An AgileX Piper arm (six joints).
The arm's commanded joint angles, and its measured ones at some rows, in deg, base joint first. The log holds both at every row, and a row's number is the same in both.
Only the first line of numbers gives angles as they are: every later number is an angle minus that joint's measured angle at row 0.
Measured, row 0:
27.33, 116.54, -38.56, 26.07, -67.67, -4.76
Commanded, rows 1 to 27:
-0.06, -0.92, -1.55, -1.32, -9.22, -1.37
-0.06, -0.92, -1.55, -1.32, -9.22, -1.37
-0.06, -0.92, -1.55, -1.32, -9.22, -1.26
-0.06, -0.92, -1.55, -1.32, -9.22, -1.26
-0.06, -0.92, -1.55, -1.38, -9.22, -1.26
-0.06, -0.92, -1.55, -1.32, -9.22, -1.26
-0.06, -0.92, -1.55, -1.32, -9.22, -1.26
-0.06, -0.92, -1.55, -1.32, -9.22, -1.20
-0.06, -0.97, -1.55, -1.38, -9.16, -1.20
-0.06, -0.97, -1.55, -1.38, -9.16, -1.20
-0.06, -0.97, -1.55, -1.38, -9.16, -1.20
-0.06, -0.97, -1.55, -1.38, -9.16, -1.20
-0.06, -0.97, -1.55, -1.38, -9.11, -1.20
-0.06, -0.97, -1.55, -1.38, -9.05, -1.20
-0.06, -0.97, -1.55, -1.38, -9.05, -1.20
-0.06, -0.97, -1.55, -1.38, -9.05, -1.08
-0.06, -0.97, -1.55, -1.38, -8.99, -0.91
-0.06, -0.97, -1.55, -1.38, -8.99, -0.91
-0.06, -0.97, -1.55, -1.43, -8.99, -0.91
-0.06, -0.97, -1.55, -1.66, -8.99, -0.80
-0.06, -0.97, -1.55, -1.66, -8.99, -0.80
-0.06, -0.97, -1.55, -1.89, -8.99, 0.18
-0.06, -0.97, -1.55, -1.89, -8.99, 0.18
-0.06, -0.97, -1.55, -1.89, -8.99, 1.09
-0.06, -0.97, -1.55, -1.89, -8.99, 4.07
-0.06, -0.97, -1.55, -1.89, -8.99, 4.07
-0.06, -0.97, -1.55, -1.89, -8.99, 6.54
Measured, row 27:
-0.06, -0.06, -0.23, 1.49, -0.28, 2.07
